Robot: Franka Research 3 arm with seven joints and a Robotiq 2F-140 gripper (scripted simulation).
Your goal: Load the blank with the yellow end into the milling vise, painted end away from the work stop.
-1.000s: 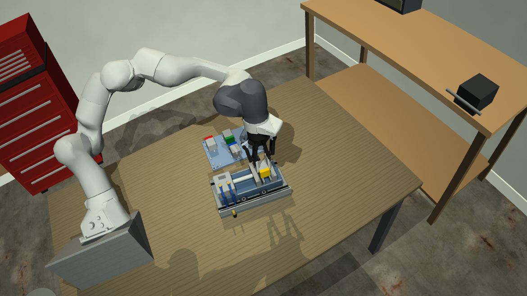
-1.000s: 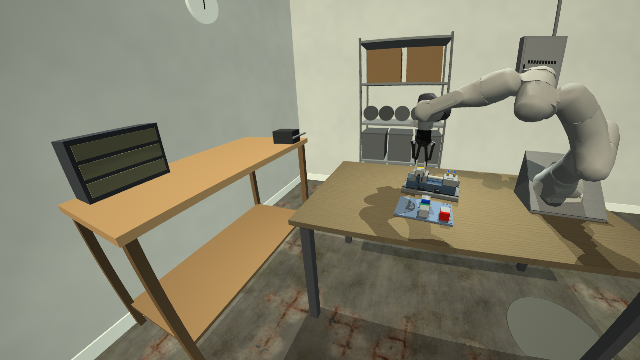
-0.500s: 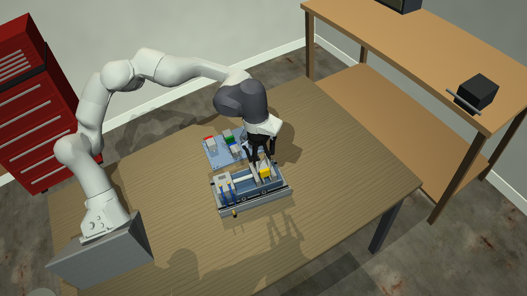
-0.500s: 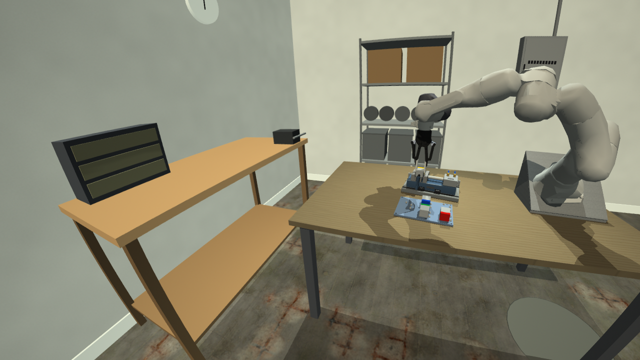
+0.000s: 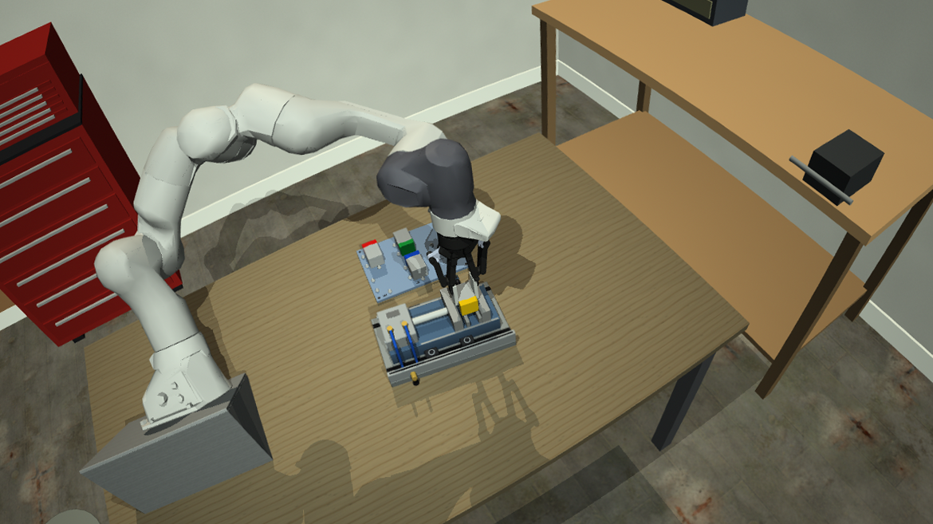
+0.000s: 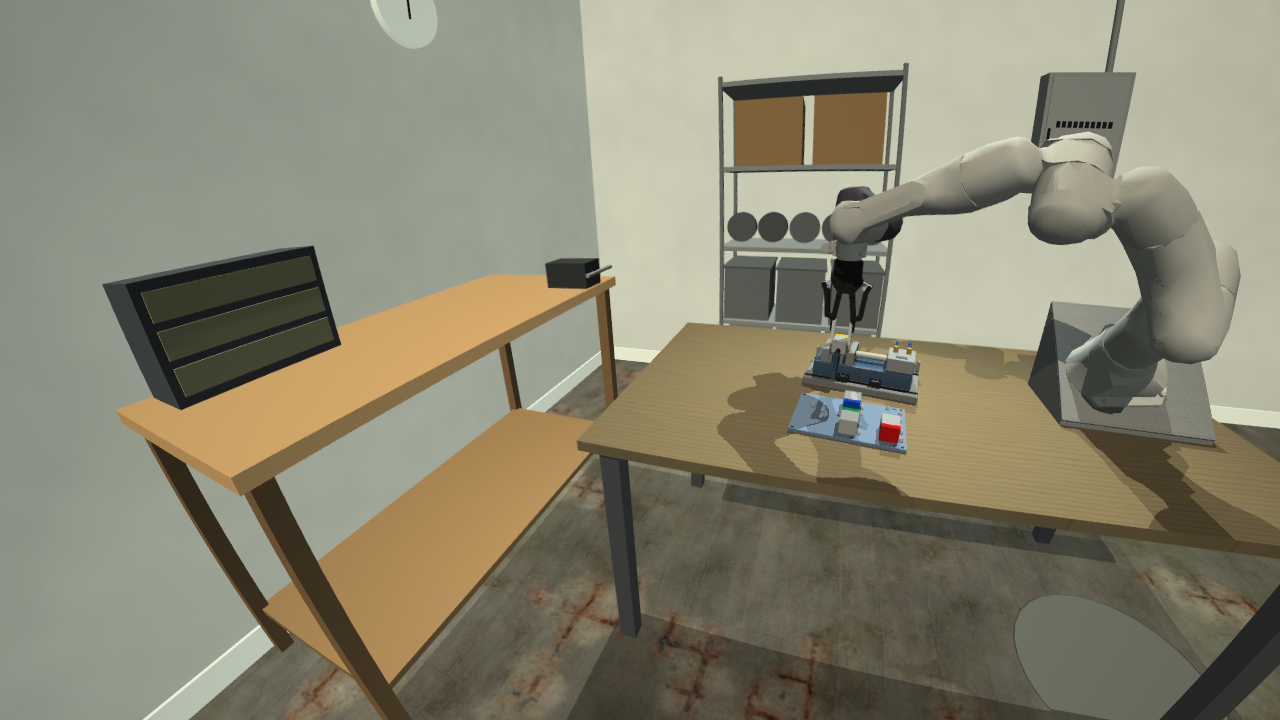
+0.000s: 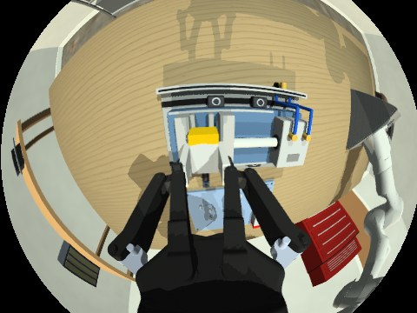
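My gripper is now 6 cm above the fixed jaw and 3 cm short of it. Also, from my hand: vise 10 cm below, 7 cm behind, 1 cm to the left; then hosed end block 16 cm behind, 6 cm below, 2 cm to the left; then work stop 5 cm to the left, 5 cm below.
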